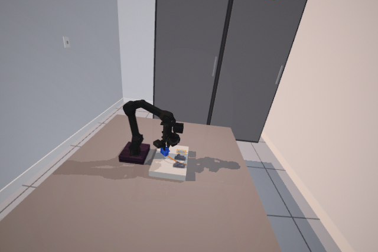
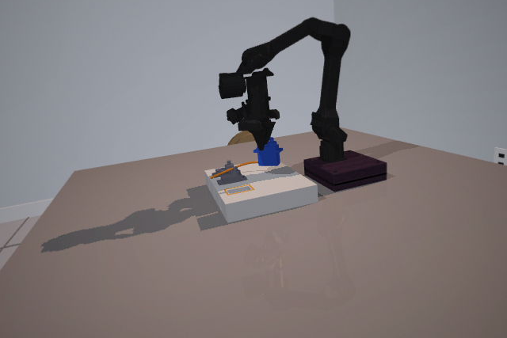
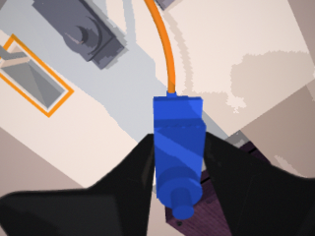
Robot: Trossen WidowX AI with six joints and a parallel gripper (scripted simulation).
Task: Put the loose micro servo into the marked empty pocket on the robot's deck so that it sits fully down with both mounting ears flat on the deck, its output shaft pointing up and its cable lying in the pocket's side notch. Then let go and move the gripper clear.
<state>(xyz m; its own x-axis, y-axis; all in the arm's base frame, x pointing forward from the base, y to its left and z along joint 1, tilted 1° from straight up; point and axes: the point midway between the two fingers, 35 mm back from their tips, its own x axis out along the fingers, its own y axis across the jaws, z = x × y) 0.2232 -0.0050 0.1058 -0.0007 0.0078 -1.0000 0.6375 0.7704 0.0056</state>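
Now: gripper tip 1 cm to the right of the white deck and 10 cm above it.
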